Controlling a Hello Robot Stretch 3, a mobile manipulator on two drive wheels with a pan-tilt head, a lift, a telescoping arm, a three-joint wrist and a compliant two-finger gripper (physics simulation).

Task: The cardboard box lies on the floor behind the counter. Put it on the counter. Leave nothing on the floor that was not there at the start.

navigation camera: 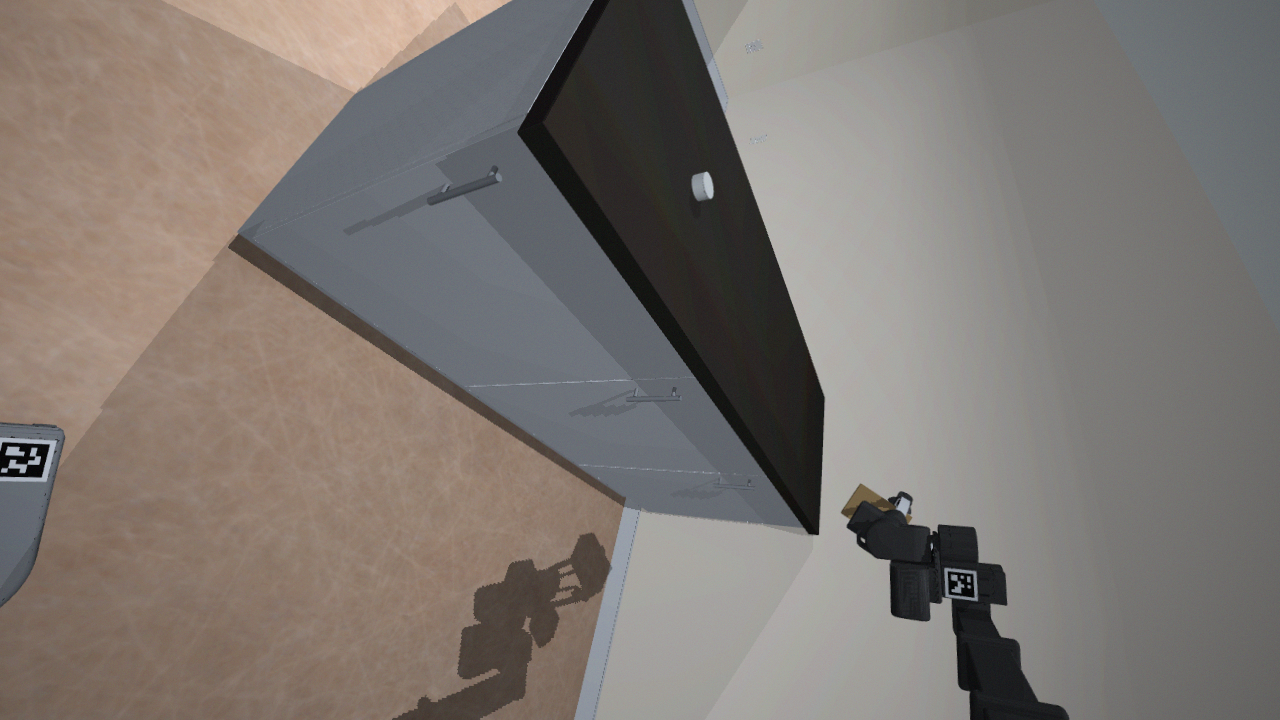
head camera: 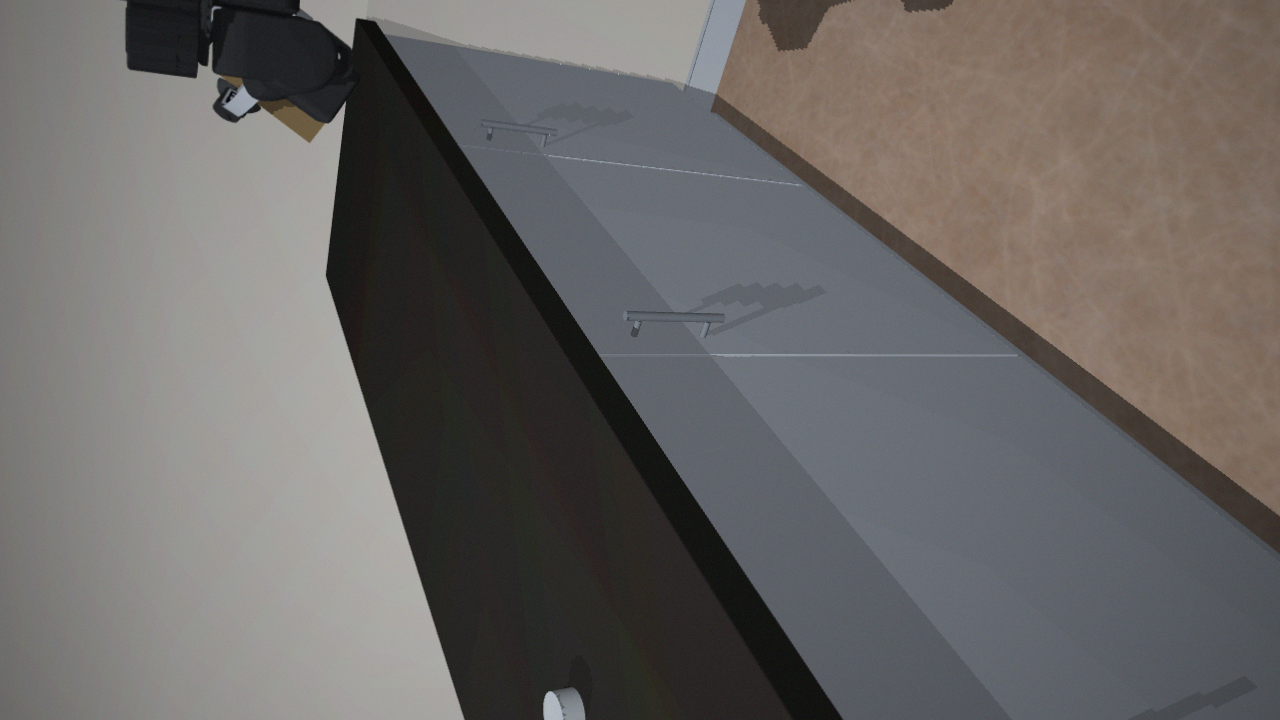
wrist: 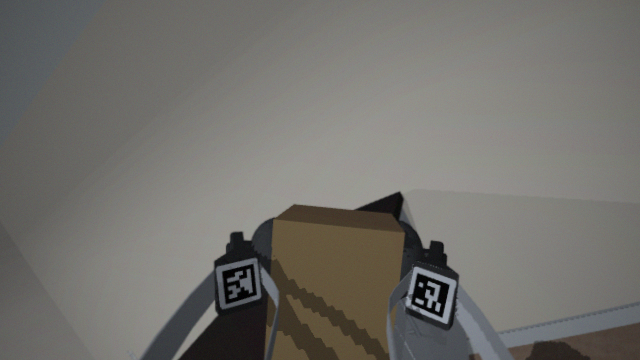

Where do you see a cardboard box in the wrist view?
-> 335, 269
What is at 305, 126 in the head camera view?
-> A cardboard box.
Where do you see my gripper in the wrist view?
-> At 335, 244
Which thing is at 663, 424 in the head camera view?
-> A counter.
